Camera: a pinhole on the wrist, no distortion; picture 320 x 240 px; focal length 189.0 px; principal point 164.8 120.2 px. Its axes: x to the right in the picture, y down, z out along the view. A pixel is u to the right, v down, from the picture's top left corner.
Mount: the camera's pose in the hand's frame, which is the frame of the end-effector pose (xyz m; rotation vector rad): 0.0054 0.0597 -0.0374 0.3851 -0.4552 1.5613
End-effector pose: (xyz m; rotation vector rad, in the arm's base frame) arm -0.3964 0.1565 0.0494 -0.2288 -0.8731 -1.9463
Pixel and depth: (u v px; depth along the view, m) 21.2 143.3 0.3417
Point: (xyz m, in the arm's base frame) -0.6809 0.3605 -0.0424
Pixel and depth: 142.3 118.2 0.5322
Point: -0.6889 0.4922 0.2018
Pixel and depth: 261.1 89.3 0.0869
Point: -0.3712 0.1707 0.1265
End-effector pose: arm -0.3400 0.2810 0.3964 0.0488 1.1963 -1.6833
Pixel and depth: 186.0 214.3 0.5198
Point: -0.1231 0.1628 0.8662
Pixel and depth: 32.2 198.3 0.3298
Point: -0.4472 0.2797 0.7383
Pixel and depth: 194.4 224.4 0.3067
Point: -0.1830 0.2289 0.6526
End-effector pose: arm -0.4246 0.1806 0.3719 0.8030 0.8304 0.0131
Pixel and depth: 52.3 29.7 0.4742
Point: -0.2299 -0.1990 0.0501
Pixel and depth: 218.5 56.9 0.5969
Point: 0.0500 -0.1931 0.4264
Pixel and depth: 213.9 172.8 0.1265
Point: -0.3854 0.1315 0.4446
